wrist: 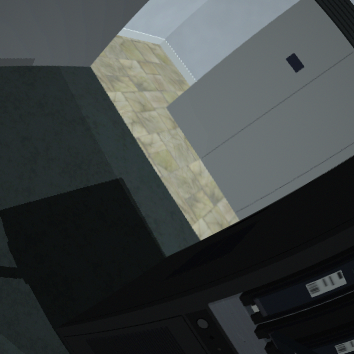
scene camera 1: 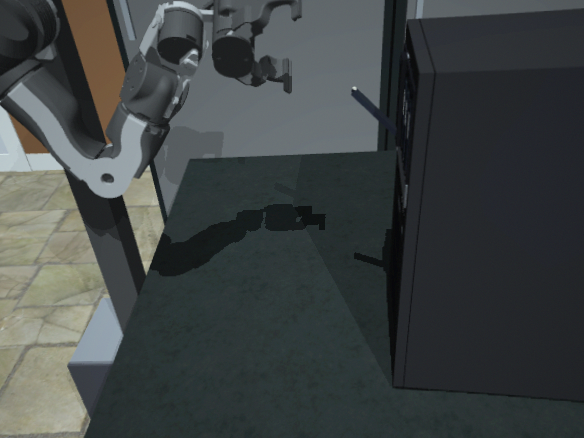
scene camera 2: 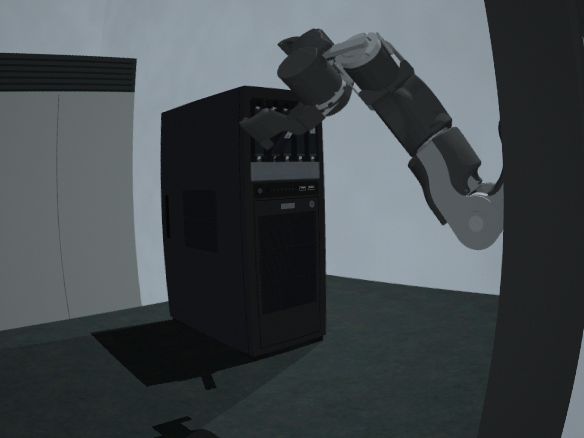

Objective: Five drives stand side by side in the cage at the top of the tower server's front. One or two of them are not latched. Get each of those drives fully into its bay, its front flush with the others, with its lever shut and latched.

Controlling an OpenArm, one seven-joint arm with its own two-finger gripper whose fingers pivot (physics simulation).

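The tower server [scene camera 1: 500, 210] [scene camera 2: 205, 165] has dark drives side by side in its top front cage. One lever [scene camera 1: 372, 110] [scene camera 2: 287, 136] sticks out, slanting up and away from the front. It appears to belong to the second drive from the left in the scene camera 2 view. The leftmost drive [wrist: 282, 295] has a white label and looks shut in the wrist view. My gripper [scene camera 1: 292, 47] [scene camera 2: 270, 87] is open and empty, apart from the tower and the lever. In the scene camera 2 view it hides part of the cage. Whether the lever's drive protrudes, I cannot tell.
The tower stands on a dark green table top [scene camera 1: 250, 325] [scene camera 2: 400, 350] [wrist: 45, 125]. Below the cage are a grey strip [scene camera 2: 285, 171] and a panel with a button and ports. A grey cabinet [scene camera 2: 95, 200] [wrist: 260, 105] stands beyond the tower. A dark post [scene camera 2: 535, 215] stands at the right.
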